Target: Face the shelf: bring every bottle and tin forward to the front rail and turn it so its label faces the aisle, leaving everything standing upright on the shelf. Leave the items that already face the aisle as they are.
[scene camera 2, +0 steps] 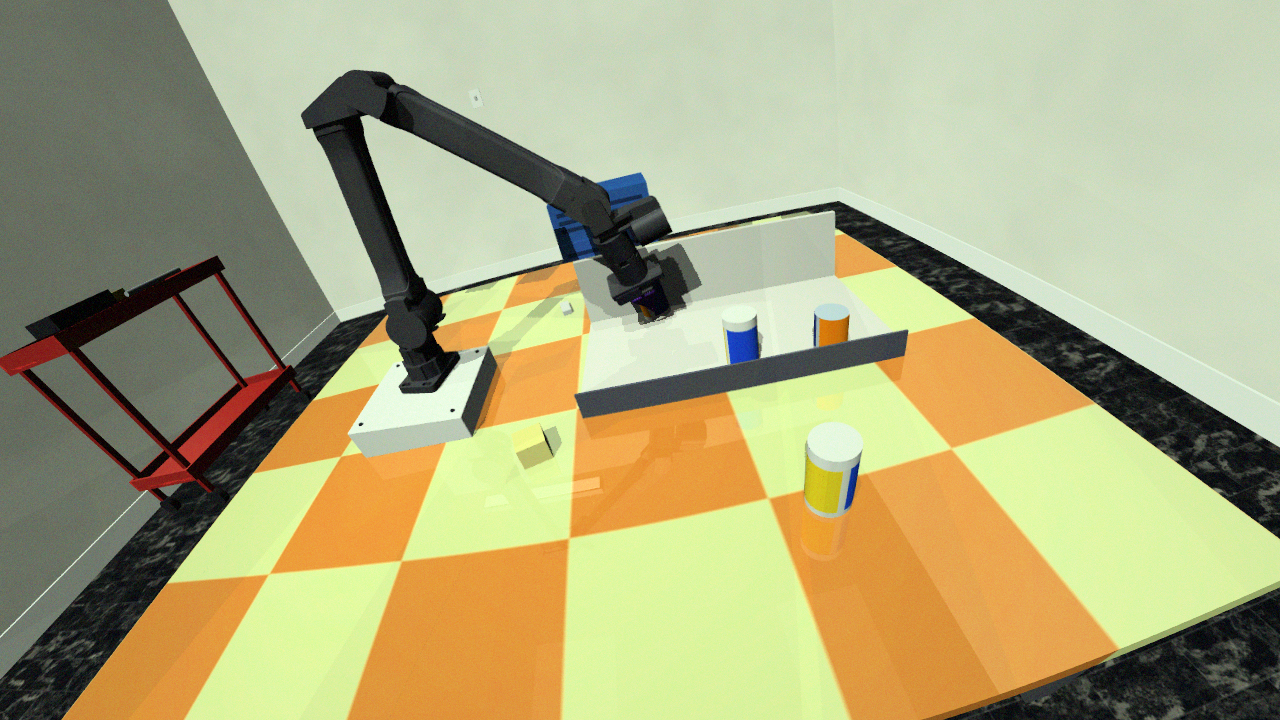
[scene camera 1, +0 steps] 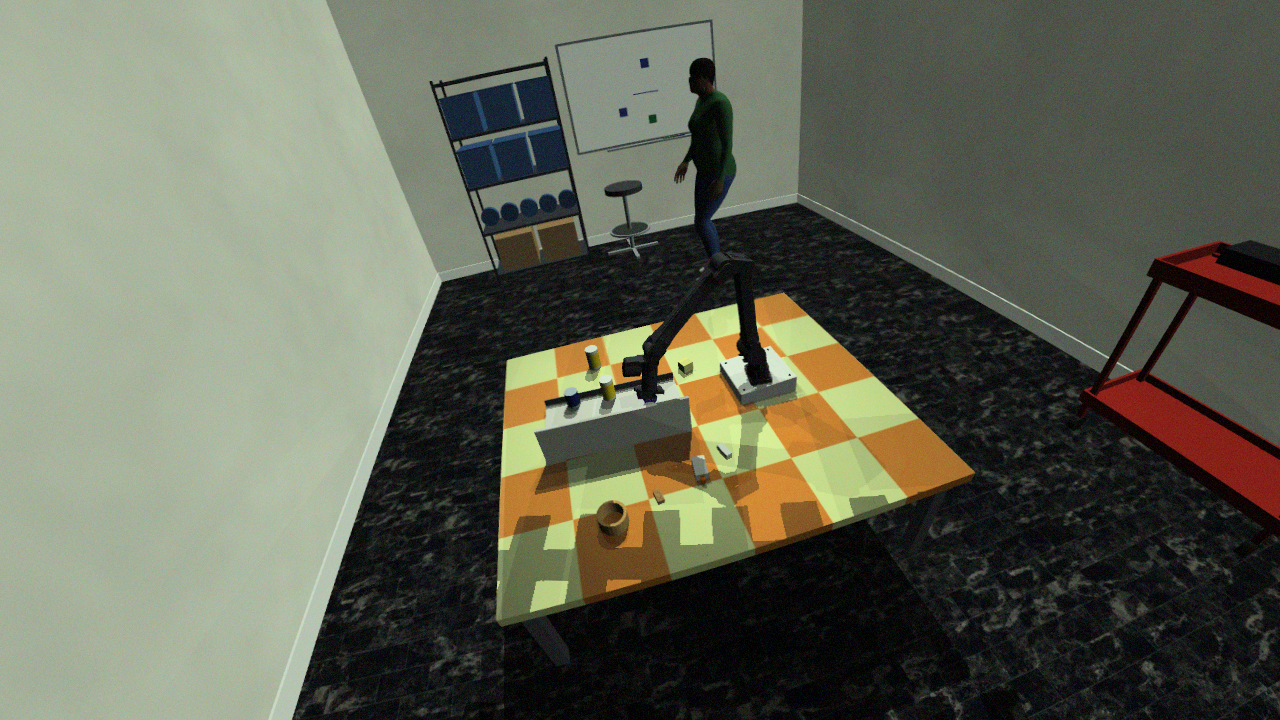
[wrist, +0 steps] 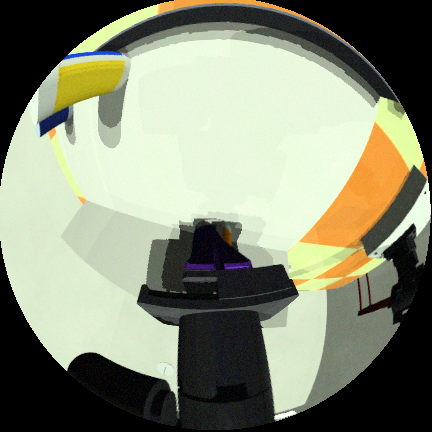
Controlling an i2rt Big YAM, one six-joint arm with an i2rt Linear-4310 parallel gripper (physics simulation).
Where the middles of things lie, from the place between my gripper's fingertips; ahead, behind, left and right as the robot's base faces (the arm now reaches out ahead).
My hand is 120 mm short of the shelf back wall (scene camera 2: pixel 752 257), 90 mm to the right of it and 20 mm below it. Round my hand: yellow block (scene camera 2: pixel 531 446): 180 mm behind, 320 mm to the right, 40 mm below; then dark front rail (scene camera 2: pixel 772 369): 160 mm ahead, 200 mm to the right, 40 mm below; then grey shelf (scene camera 2: pixel 784 269): 140 mm ahead, 50 mm to the right, 20 mm above.
